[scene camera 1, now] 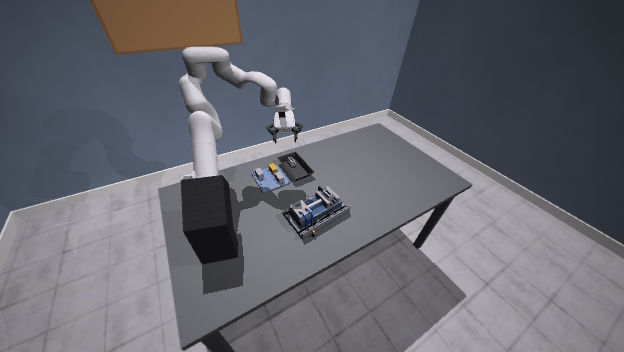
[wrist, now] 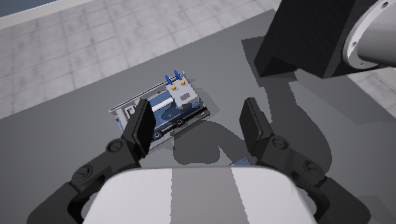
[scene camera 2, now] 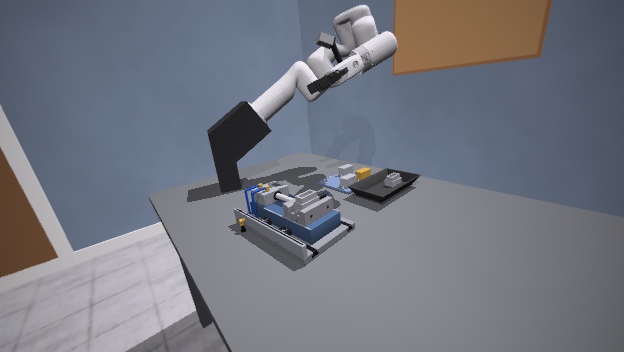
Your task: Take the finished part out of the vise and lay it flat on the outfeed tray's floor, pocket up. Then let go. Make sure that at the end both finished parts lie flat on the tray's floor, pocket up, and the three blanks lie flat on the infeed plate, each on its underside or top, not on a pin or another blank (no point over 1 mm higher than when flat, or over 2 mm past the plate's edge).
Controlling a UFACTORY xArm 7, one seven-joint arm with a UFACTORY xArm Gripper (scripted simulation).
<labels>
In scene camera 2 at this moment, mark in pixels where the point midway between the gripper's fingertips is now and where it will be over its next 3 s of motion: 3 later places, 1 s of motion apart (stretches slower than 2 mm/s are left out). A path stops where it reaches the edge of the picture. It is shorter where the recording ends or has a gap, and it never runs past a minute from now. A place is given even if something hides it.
The gripper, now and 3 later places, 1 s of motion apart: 312, 89; 313, 116; 310, 146; 303, 166
</labels>
